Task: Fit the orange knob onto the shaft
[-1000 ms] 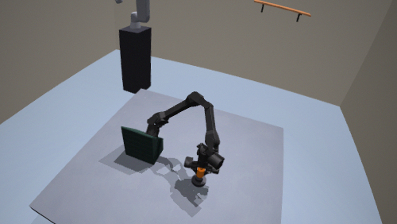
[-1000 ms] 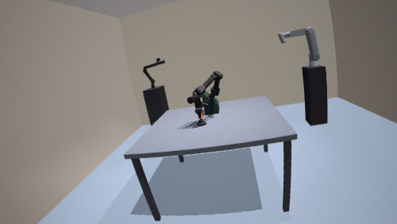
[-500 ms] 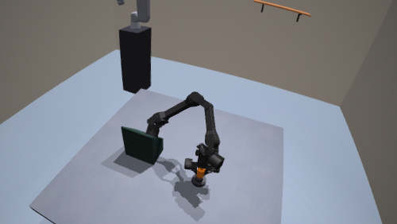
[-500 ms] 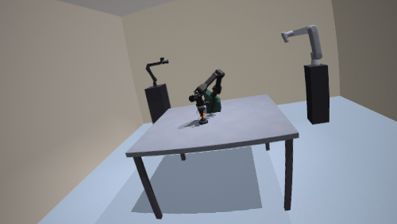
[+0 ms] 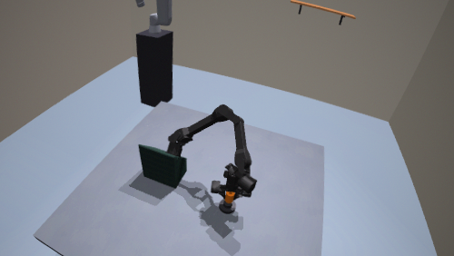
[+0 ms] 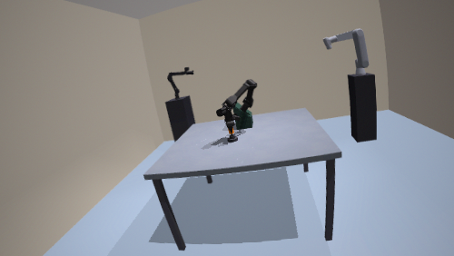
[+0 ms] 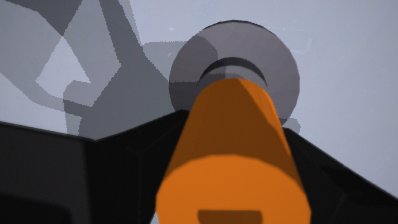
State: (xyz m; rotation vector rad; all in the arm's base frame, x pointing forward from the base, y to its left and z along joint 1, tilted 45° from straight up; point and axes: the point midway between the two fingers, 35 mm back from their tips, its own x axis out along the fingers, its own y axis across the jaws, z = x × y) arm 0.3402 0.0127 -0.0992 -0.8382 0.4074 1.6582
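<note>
Now: the orange knob 20 mm above my gripper tip. Round my gripper tip: pedestal (40 mm below).
</note>
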